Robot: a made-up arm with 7 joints. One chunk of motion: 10 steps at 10 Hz.
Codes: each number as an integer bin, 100 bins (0 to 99) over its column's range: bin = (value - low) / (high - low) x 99, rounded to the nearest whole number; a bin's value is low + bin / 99 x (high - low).
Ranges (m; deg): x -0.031..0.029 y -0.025..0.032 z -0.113..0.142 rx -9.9..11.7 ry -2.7..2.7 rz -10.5..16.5
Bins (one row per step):
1: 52 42 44 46 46 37
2: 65 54 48 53 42 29
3: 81 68 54 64 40 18
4: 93 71 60 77 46 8
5: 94 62 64 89 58 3
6: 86 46 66 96 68 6
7: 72 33 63 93 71 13
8: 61 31 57 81 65 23
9: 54 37 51 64 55 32
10: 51 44 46 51 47 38
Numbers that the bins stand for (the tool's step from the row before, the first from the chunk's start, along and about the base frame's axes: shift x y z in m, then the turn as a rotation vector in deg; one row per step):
1: 0.00052 -0.00082 0.00033 0.136 -0.191 -0.409
2: 0.00839 0.00609 0.01064 1.664 -0.409 -2.591
3: 0.01809 0.01415 0.02609 4.064 -0.518 -5.591
4: 0.02536 0.01588 0.04155 6.900 -0.191 -8.318
5: 0.02597 0.01070 0.05185 9.518 0.464 -9.682
6: 0.02112 0.00148 0.05700 11.045 1.009 -8.864
7: 0.01264 -0.00600 0.04927 10.391 1.173 -6.955
8: 0.00597 -0.00715 0.03382 7.773 0.845 -4.227
9: 0.00173 -0.00370 0.01836 4.064 0.300 -1.773
10: -0.00009 0.00033 0.00548 1.227 -0.136 -0.136

